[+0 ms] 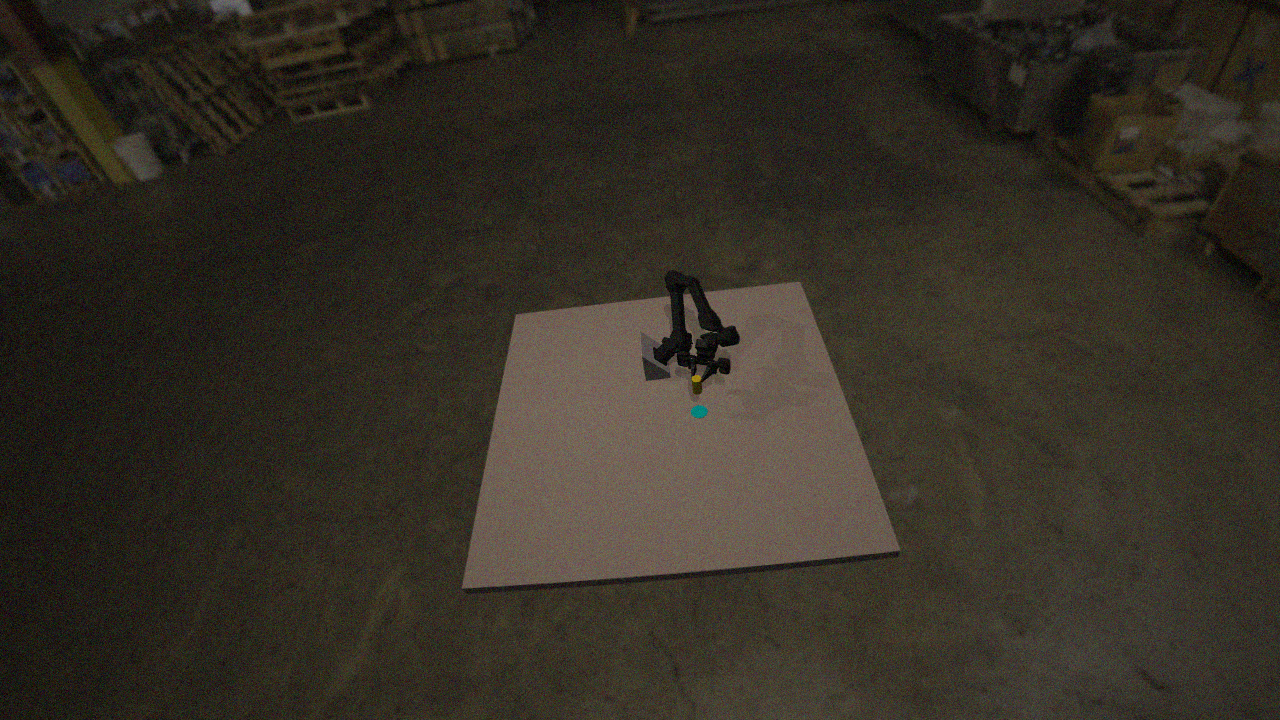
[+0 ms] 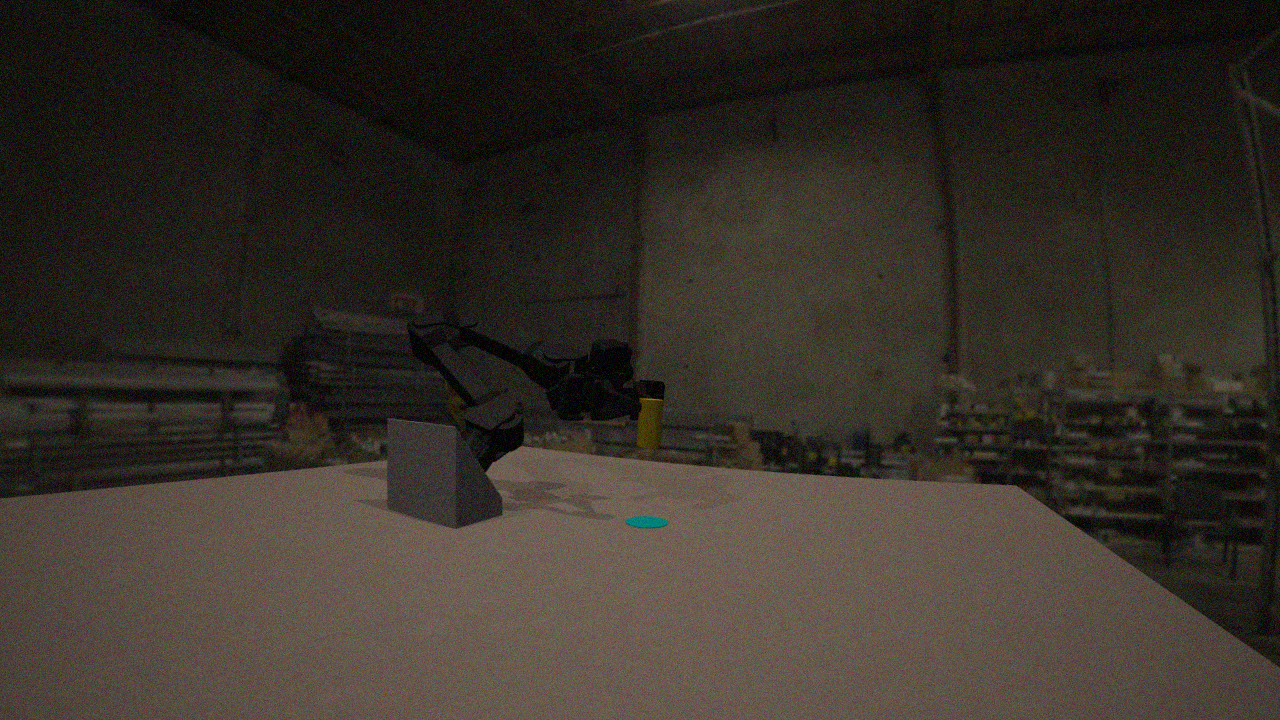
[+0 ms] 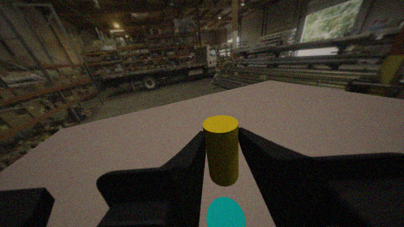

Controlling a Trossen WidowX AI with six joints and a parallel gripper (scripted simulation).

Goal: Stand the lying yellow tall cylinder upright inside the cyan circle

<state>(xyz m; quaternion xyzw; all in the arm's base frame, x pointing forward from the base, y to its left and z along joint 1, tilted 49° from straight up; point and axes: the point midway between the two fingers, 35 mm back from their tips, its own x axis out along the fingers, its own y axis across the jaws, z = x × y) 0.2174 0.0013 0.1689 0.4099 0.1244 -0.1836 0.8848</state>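
Right now the cyan circle is 16 cm below my gripper tip. From my gripper tip the other things lie so: yellow tall cylinder: 2 cm below.
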